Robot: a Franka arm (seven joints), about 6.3 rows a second.
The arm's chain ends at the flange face. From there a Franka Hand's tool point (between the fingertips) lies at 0.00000 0.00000 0.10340 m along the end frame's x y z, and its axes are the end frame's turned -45 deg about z.
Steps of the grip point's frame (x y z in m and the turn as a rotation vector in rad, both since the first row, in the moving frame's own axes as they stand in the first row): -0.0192 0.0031 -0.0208 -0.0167 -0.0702 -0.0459; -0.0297 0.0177 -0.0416 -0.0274 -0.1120 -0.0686; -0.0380 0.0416 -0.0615 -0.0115 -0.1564 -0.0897; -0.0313 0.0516 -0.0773 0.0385 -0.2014 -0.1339; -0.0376 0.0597 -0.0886 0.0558 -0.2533 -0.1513; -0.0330 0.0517 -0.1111 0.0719 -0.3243 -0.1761; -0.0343 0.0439 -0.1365 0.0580 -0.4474 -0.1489
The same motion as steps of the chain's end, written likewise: -0.0076 0.0093 -0.0205 -0.0614 -0.0378 -0.0459; -0.0027 0.0231 -0.0409 -0.0986 -0.0598 -0.0686; 0.0125 0.0436 -0.0602 -0.1187 -0.1025 -0.0897; 0.0309 0.0457 -0.0751 -0.1152 -0.1696 -0.1339; 0.0368 0.0529 -0.0851 -0.1397 -0.2186 -0.1513; 0.0399 0.0393 -0.1055 -0.1785 -0.2802 -0.1761; 0.0403 0.0252 -0.1262 -0.2753 -0.3574 -0.1489
